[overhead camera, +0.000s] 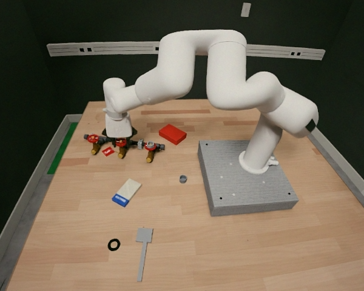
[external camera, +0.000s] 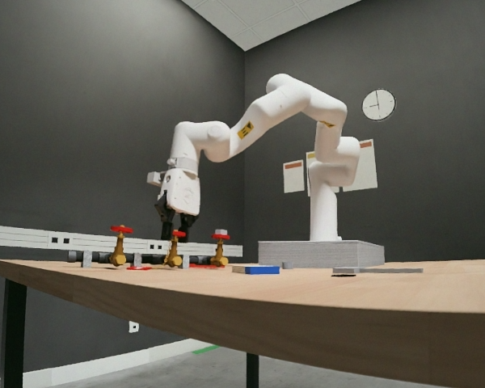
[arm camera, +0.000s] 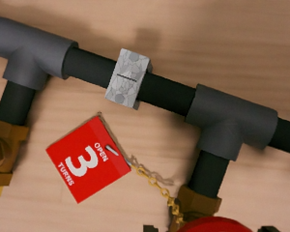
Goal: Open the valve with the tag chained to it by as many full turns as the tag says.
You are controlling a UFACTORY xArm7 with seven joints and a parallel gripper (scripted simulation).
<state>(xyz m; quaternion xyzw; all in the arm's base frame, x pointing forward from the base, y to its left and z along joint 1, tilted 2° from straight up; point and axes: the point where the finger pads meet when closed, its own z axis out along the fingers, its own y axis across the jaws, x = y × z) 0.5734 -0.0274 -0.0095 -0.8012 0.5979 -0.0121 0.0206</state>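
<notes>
The red tag lies 8 cm ahead of my hand, 2 cm to the right of it and 8 cm below it. Also, from my hand: blue box: 8 cm behind, 20 cm to the left, 8 cm below; then red block: 20 cm behind, 17 cm to the right, 7 cm below; then grey cap: 13 cm behind, 1 cm to the left, 1 cm above.
</notes>
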